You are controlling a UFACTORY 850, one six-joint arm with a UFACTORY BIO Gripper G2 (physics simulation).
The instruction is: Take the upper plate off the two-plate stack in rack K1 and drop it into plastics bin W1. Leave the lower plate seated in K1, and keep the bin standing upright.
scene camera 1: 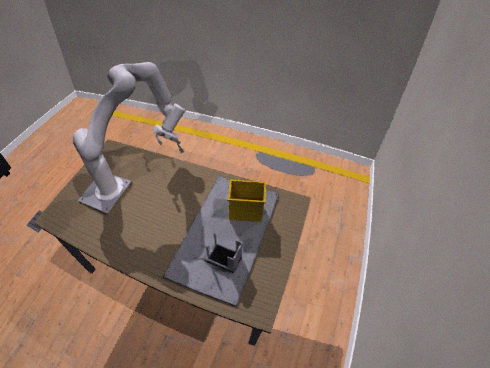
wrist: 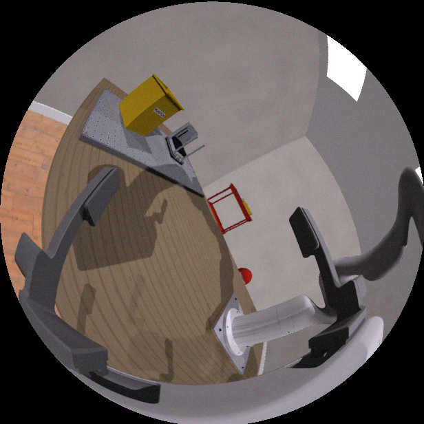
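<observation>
The rack K1 [scene camera 1: 235, 259] [wrist: 187, 132] is a small grey holder with upright posts on the grey perforated board. Dark plate material [scene camera 1: 223, 254] [wrist: 177, 142] shows inside it, low between the posts; I cannot tell the upper plate from the lower one. The yellow plastics bin W1 [scene camera 1: 246, 210] [wrist: 146, 111] stands upright on the same board, with its open top up. My gripper [scene camera 1: 171, 146] [wrist: 205, 200] is wide open and empty. It hangs high above the table, between the robot base and the board, well away from rack and bin.
The grey board [scene camera 1: 192, 272] [wrist: 102, 120] lies on the wooden table [scene camera 1: 145, 220] [wrist: 185, 280]. The robot's base plate [scene camera 1: 106, 205] [wrist: 241, 362] is at the table's other end. A red frame [wrist: 241, 202] and a red round object [wrist: 245, 276] show beyond the table edge in the wrist view.
</observation>
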